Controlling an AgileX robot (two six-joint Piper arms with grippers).
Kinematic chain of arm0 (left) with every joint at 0, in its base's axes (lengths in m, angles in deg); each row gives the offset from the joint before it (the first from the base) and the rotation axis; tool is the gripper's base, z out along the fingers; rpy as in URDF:
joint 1: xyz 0 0 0.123 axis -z
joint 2: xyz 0 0 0 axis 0.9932 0.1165 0
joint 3: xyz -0.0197 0.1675 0.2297 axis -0.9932 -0.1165 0
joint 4: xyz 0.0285 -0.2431 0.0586 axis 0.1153 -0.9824 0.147
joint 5: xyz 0 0 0 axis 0.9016 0.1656 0.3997
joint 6: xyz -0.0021 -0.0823 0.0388 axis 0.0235 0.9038 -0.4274
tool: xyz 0 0 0 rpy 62.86 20.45 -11.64
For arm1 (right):
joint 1: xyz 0 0 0.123 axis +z
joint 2: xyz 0 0 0 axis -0.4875 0.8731 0
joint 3: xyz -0.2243 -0.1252 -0.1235 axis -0.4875 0.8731 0
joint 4: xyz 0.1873 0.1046 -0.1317 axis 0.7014 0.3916 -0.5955
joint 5: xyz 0 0 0 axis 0.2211 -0.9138 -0.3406
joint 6: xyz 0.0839 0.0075 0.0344 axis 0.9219 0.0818 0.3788
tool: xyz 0 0 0 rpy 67.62 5.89 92.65
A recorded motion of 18 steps. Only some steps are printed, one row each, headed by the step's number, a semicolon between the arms.
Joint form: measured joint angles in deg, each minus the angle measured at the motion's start. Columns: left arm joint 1, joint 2, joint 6, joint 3, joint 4, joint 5; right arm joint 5, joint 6, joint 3, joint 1, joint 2, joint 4.
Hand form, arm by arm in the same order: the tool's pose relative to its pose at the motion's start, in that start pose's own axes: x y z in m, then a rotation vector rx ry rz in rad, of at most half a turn. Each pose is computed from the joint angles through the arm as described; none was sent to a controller.
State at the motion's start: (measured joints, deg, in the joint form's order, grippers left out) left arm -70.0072 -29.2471 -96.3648 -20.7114 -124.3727 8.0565; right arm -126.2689 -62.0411 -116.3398 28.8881 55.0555 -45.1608
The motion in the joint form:
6: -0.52 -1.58 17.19 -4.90 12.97 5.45; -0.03 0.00 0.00 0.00 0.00 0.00
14: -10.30 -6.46 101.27 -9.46 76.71 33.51; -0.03 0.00 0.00 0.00 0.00 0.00
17: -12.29 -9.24 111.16 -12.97 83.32 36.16; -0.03 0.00 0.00 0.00 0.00 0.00
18: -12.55 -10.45 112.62 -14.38 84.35 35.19; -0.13 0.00 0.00 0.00 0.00 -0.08
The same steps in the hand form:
6: 0.0138 -0.0192 -0.0039 0.0798 -0.0311 -0.0654; 0.0000 0.0000 0.0000 0.0000 0.0005 0.0000
14: 0.0495 -0.0568 -0.0259 0.3070 0.2860 -0.3735; 0.0000 0.0000 0.0000 0.0000 0.0005 0.0000
17: 0.0697 -0.0649 -0.0348 0.2658 0.3880 -0.4276; 0.0000 0.0000 0.0000 0.0000 0.0005 0.0000
18: 0.0748 -0.0668 -0.0371 0.2446 0.3855 -0.4352; 0.0002 -0.0001 0.0000 0.0012 0.0023 -0.0006

